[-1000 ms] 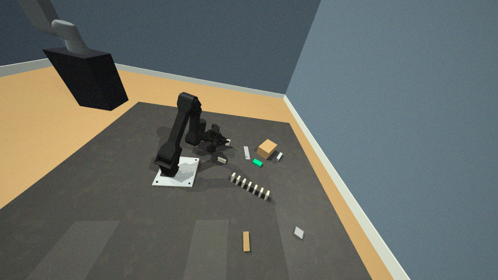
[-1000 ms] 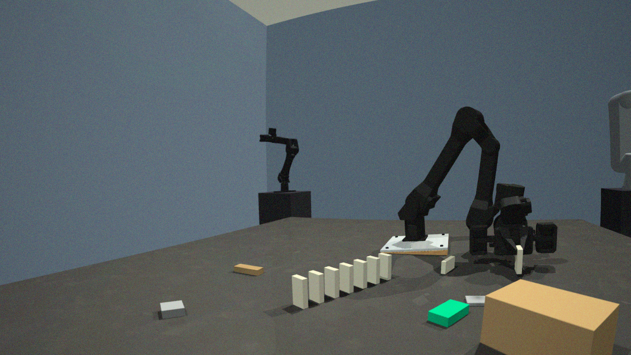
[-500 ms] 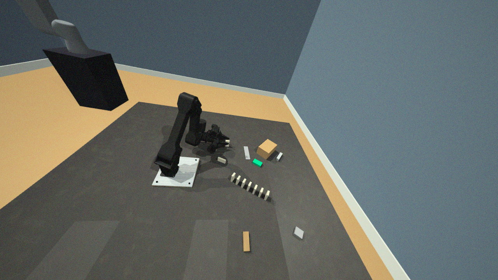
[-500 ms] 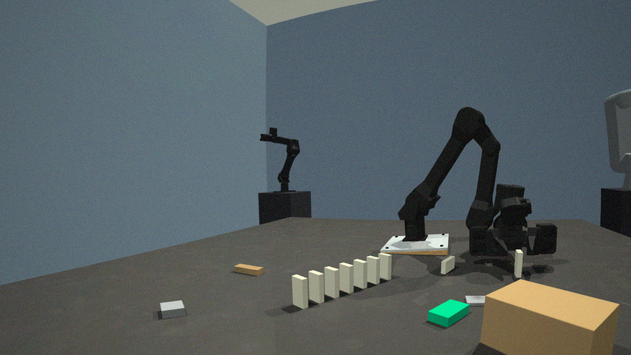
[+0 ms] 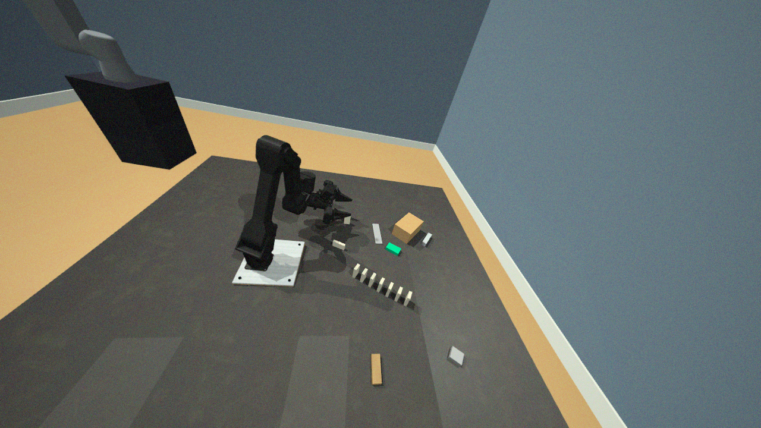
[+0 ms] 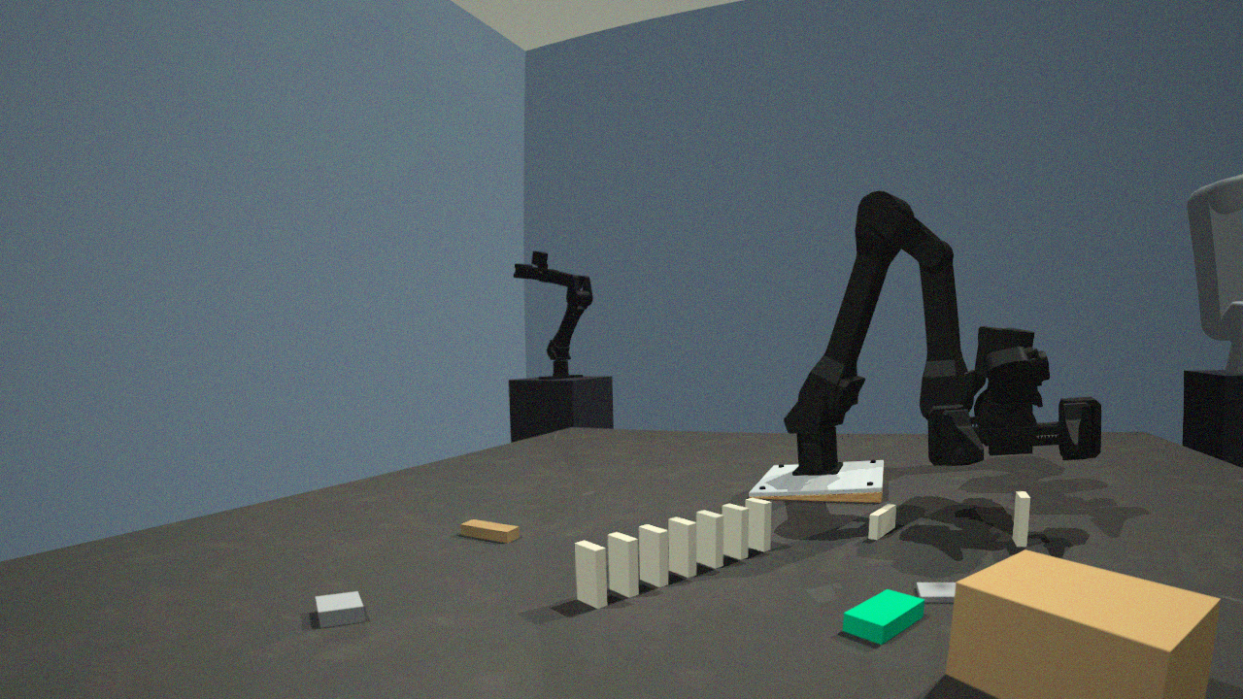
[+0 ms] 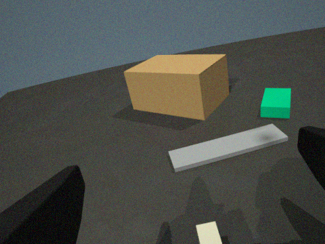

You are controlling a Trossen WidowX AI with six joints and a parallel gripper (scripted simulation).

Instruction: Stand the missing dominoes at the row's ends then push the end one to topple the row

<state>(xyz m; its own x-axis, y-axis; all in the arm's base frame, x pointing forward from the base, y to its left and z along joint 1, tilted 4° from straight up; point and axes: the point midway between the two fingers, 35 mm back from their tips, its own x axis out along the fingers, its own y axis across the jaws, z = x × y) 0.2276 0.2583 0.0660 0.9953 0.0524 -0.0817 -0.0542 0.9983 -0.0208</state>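
The flat grey strip is 12 cm ahead of my gripper tip, 9 cm below it and 4 cm to the right of it. The rest, counted from my gripper tip: green block 19 cm ahead, 12 cm to the right, 8 cm below; then tan box 26 cm ahead, 6 cm below, 1 cm to the right; then tan bar 52 cm to the right, 13 cm ahead, 9 cm below.
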